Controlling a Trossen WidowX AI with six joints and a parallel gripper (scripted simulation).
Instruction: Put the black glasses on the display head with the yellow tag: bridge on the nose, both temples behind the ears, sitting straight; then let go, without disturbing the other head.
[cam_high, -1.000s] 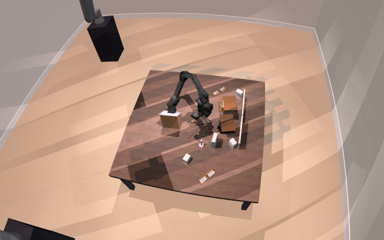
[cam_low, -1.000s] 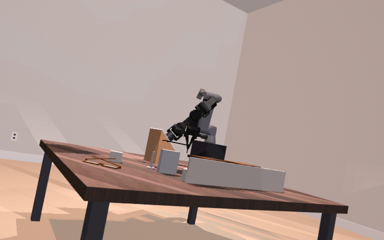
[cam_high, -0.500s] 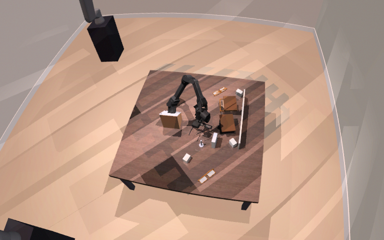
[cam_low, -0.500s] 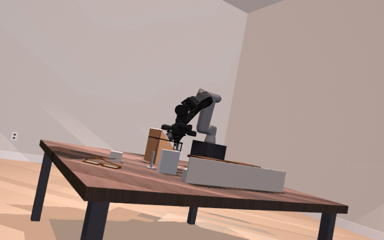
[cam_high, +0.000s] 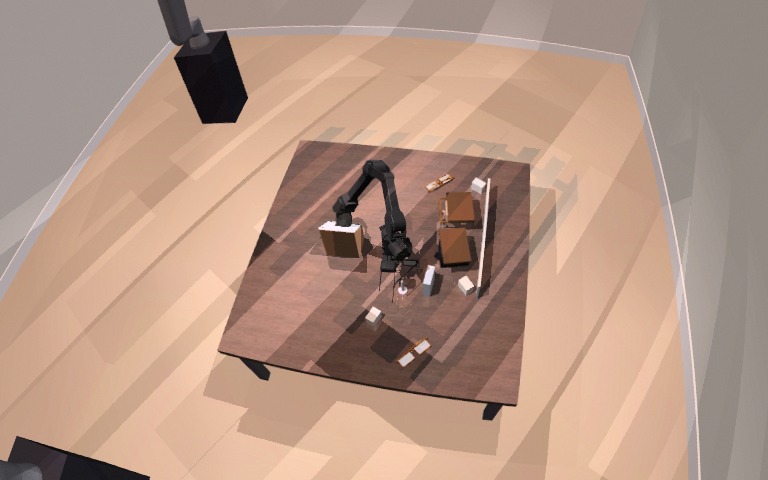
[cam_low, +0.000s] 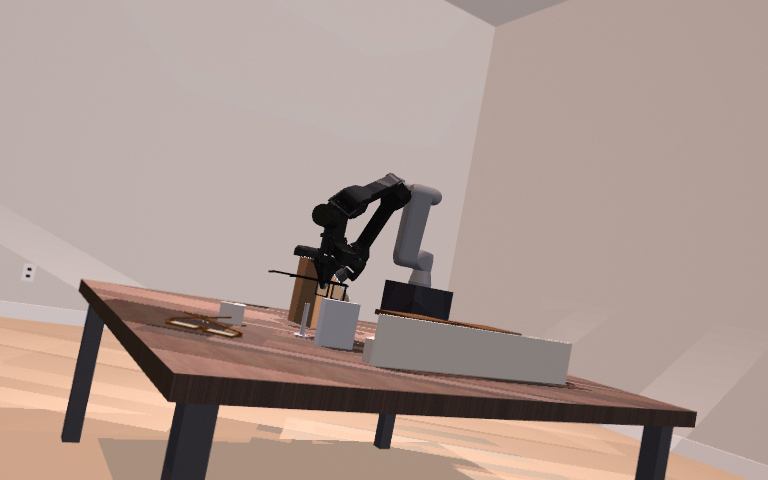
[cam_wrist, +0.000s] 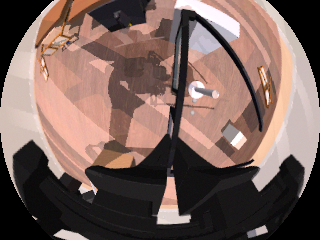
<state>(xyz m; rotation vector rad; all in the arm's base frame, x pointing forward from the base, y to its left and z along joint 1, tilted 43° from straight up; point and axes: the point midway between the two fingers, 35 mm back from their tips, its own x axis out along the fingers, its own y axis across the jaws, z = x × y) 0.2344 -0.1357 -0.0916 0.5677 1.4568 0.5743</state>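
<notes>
Right now my gripper tip is 50 mm short of the small grey peg stand, 60 mm to the left of it and 100 mm above it. Also, from my gripper tip: long white bar 400 mm ahead, 220 mm to the left, 70 mm below; white block 160 mm ahead, 40 mm to the right, 70 mm below.
</notes>
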